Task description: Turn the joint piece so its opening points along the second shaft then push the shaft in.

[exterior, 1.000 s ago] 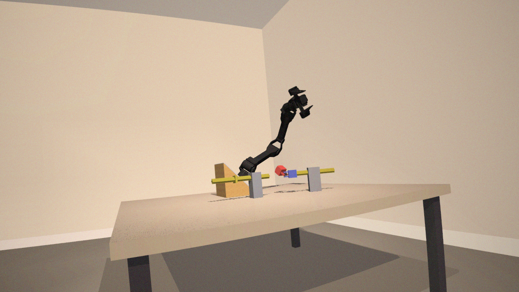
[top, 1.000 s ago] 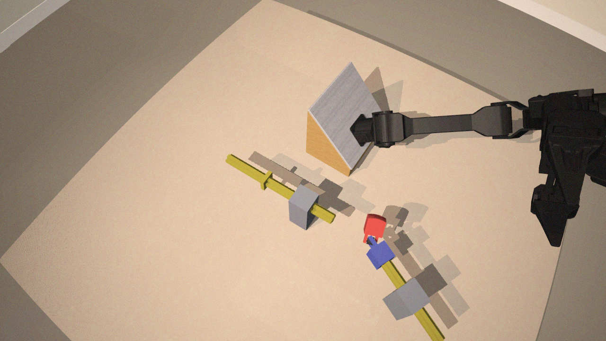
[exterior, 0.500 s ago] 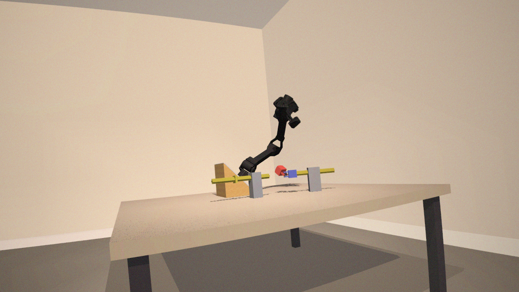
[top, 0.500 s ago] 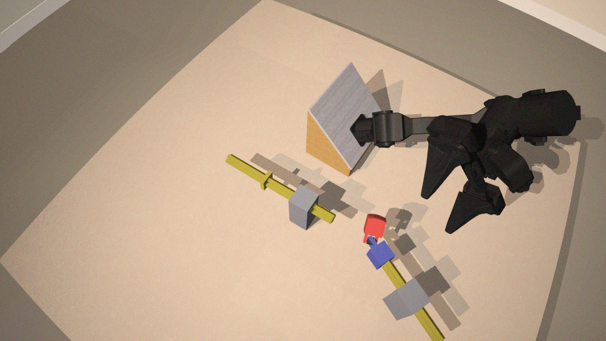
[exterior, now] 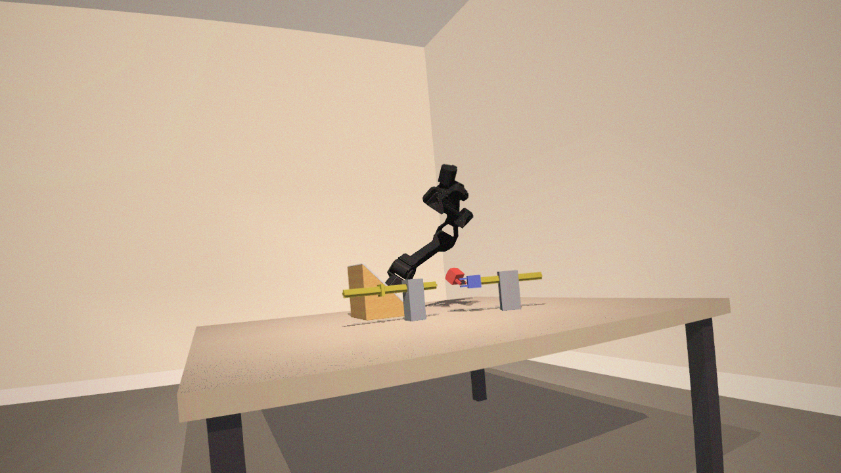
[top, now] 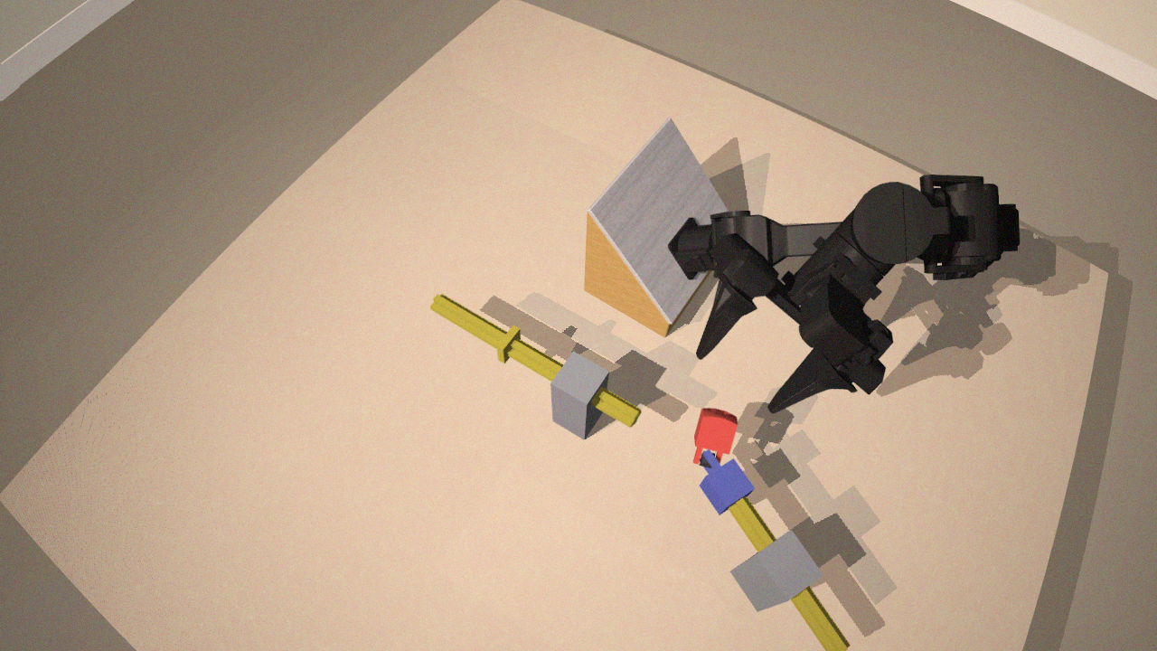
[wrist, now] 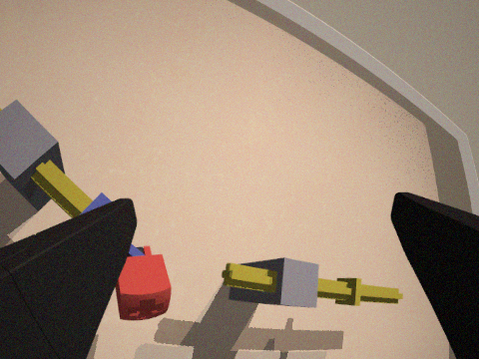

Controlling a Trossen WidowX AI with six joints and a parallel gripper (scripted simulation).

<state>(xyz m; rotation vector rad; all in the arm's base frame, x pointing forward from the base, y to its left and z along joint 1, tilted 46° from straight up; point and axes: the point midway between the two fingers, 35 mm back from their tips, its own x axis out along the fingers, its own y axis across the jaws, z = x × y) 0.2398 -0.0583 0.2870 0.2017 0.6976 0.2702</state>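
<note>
The red joint piece is 3 cm behind my gripper tip, 1 cm to the left of it and 18 cm below it.
</note>
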